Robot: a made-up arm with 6 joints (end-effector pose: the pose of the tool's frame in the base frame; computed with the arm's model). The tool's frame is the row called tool. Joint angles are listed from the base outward.
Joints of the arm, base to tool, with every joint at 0 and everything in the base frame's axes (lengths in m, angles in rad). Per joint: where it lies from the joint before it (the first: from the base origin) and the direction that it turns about. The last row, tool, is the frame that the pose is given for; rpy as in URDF.
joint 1: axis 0 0 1 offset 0 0 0.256
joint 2: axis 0 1 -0.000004 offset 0 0 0
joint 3: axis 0 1 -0.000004 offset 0.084 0 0.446
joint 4: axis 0 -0.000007 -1 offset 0.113 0 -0.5
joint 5: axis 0 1 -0.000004 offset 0 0 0
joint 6: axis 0 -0.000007 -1 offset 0.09 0 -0.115
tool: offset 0 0 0 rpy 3.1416 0 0
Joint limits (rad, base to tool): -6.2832..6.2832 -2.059..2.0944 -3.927..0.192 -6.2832..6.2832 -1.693..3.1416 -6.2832..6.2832
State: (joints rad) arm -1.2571 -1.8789 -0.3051 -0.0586 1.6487 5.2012
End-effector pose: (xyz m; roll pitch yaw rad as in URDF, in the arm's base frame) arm 0.0023 -0.0301 0.5281 2.6382 -0.1986 -0.1445
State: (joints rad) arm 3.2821 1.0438 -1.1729 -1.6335 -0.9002 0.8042
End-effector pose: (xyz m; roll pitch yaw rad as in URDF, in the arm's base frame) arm -0.5689 -0.2277 -0.0757 -2.4982 -0.6790 -2.3439
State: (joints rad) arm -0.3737 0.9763 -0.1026 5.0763 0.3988 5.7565
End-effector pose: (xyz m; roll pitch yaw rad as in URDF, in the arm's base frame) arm 0.0190 0.0310 -0.0723 -2.0794 0.0728 1.5846
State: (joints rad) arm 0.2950 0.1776 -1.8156 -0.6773 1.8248 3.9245
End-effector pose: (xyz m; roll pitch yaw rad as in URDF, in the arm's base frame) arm 0.7112 0.1284 0.7262 -2.5338 0.3561 2.6534
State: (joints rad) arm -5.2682 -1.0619 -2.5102 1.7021 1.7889 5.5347
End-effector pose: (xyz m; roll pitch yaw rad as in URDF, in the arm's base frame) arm -0.4813 -0.5273 1.0039 1.8421 -0.3681 -2.1996
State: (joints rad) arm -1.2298 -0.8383 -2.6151 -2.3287 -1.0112 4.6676
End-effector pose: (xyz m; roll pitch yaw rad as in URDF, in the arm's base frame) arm -0.0466 0.4468 1.0741 -0.7854 -0.2565 -2.0449
